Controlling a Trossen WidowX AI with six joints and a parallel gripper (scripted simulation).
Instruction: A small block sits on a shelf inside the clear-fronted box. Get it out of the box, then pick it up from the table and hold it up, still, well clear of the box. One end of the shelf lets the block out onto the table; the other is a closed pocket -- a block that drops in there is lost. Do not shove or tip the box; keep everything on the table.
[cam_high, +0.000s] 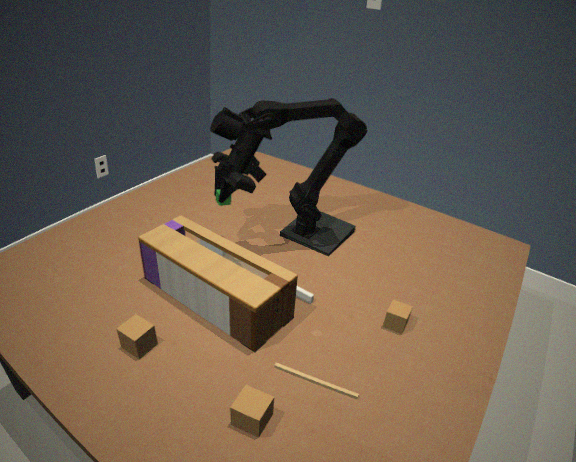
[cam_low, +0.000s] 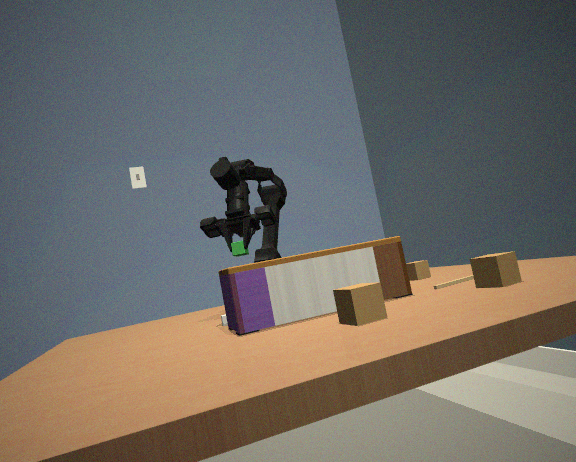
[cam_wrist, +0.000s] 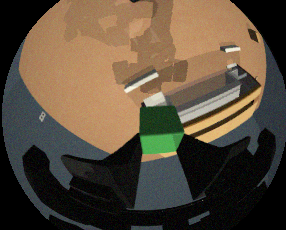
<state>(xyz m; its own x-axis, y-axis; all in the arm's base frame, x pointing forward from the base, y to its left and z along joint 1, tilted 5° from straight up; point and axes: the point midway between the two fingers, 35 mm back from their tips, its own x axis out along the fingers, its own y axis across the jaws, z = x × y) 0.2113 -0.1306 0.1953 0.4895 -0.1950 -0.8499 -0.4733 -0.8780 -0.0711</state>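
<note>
My gripper tip is now 1 cm past the green block and 1 cm to the right of it. The rest, counted from my gripper tip: long wooden box 11 cm ahead, 13 cm to the left, 11 cm below; then thin wooden stick 21 cm ahead, 46 cm to the left, 17 cm below.
</note>
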